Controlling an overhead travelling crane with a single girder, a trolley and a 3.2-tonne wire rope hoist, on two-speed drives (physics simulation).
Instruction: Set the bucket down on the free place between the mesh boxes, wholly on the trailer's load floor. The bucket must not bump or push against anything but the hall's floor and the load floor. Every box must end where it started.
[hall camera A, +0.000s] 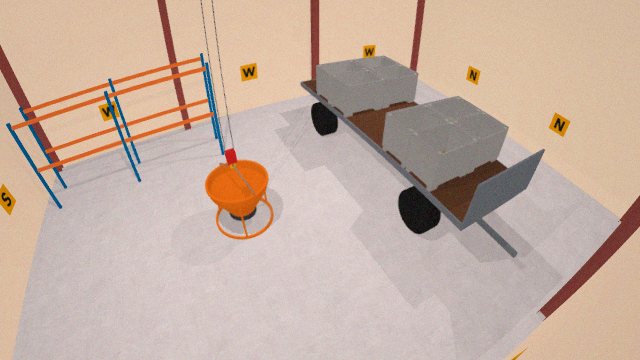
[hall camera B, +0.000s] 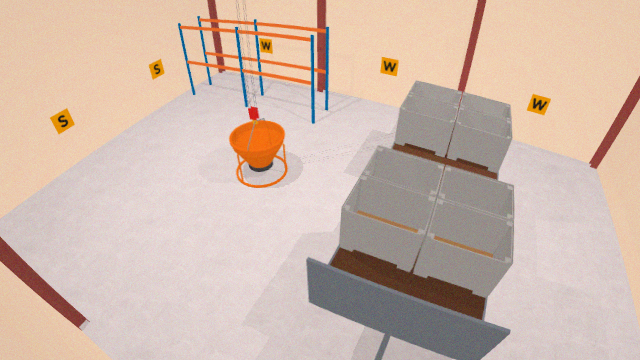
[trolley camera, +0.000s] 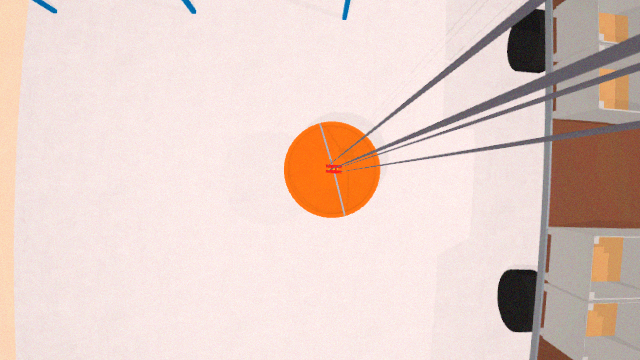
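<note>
The orange bucket (hall camera A: 225, 197) (hall camera B: 260, 150) (trolley camera: 305, 170) is upright, with its ring foot low over or on the hall floor; whether the ring touches the floor I cannot tell. My hook (hall camera A: 232, 166) (hall camera B: 255, 122) (trolley camera: 333, 169), under a red block, holds the bucket's bail above the bowl. Grey mesh boxes stand in two groups on the trailer: one group (hall camera A: 420, 155) (hall camera B: 380, 232) (trolley camera: 570, 265) near the headboard, the other (hall camera A: 345, 95) (hall camera B: 425, 125) (trolley camera: 575, 87) towards the far end. Between them shows the brown load floor (hall camera A: 372, 125) (trolley camera: 595, 175), to the right of the bucket in the trolley camera.
A rack with blue posts (hall camera A: 122, 135) (hall camera B: 313, 80) and orange rails stands by the W wall, behind the bucket in both hall views. The trailer's grey headboard (hall camera A: 507, 185) (hall camera B: 400, 307) rises at its drawbar end. Black wheels (hall camera A: 419, 210) (trolley camera: 517, 300) stand under the trailer's near side.
</note>
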